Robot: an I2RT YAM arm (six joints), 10 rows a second.
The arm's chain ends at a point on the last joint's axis. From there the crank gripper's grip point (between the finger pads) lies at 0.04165 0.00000 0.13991 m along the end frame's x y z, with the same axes.
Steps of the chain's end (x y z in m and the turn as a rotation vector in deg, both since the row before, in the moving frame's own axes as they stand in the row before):
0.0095, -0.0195, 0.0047, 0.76, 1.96, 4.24
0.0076, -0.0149, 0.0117, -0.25, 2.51, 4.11
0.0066, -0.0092, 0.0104, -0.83, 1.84, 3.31
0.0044, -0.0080, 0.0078, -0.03, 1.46, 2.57
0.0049, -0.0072, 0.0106, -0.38, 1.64, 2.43
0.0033, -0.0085, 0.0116, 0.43, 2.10, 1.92
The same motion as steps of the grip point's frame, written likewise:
0.0142, -0.0181, 0.0032, 0.76, 1.96, 4.24
0.0136, -0.0111, 0.0097, -0.25, 2.51, 4.11
0.0109, -0.0047, 0.0090, -0.83, 1.84, 3.31
0.0079, -0.0060, 0.0067, -0.03, 1.46, 2.57
0.0088, -0.0044, 0.0093, -0.38, 1.64, 2.43
0.0084, -0.0081, 0.0100, 0.43, 2.10, 1.92

